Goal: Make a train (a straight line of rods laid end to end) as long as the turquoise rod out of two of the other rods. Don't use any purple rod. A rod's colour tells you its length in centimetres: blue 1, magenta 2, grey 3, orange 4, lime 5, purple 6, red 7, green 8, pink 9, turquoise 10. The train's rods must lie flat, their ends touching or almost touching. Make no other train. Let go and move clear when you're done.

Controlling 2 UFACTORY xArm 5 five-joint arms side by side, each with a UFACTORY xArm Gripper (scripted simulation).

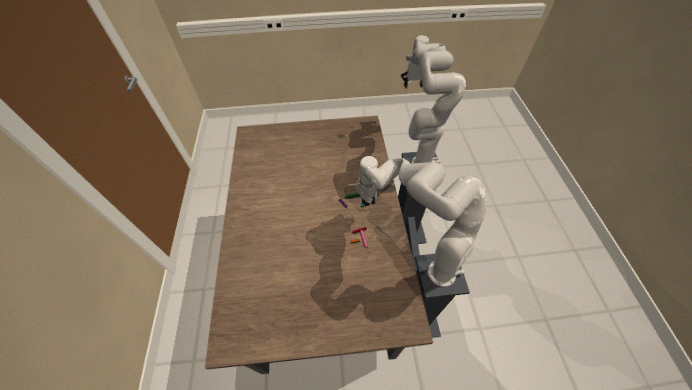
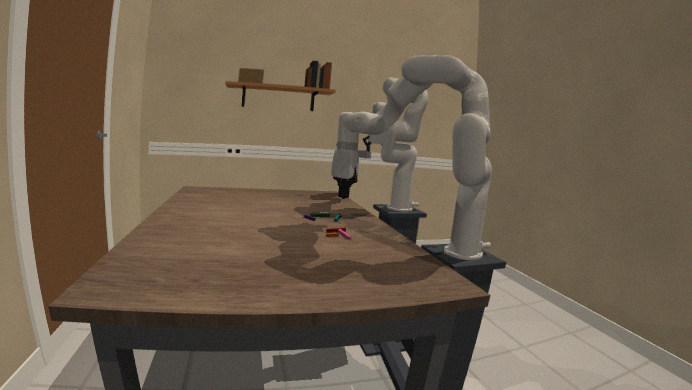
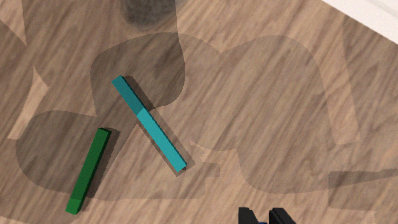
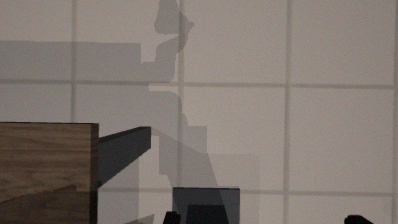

Note:
The pictures show: my left gripper, a green rod and a turquoise rod.

